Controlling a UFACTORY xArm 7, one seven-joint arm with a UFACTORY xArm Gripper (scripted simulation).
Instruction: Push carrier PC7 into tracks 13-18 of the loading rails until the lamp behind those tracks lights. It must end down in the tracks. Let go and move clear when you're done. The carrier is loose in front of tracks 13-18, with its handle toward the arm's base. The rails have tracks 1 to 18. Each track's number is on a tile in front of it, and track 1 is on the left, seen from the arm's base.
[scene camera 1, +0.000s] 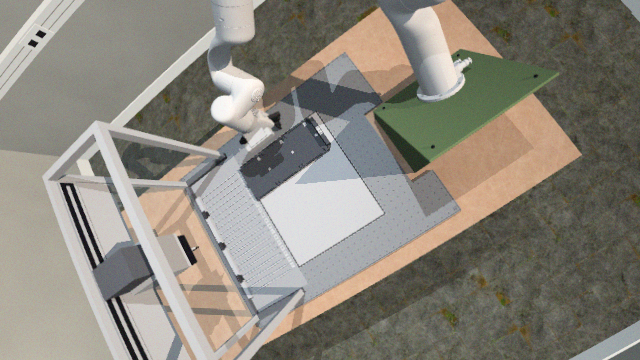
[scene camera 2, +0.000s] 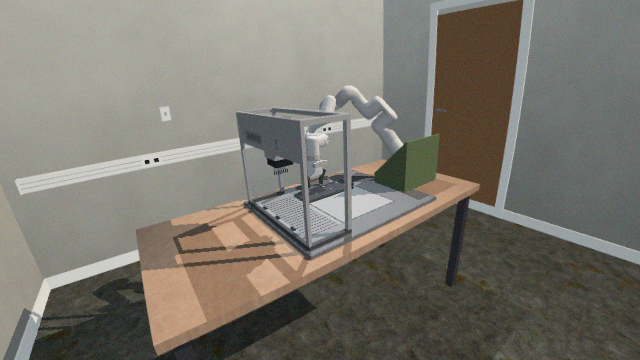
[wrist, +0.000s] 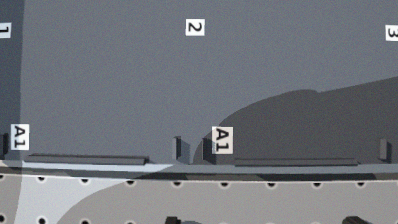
In view: a carrier PC7 (scene camera 1: 306, 142).
The carrier PC7 shows as well in the wrist view (wrist: 246, 90).
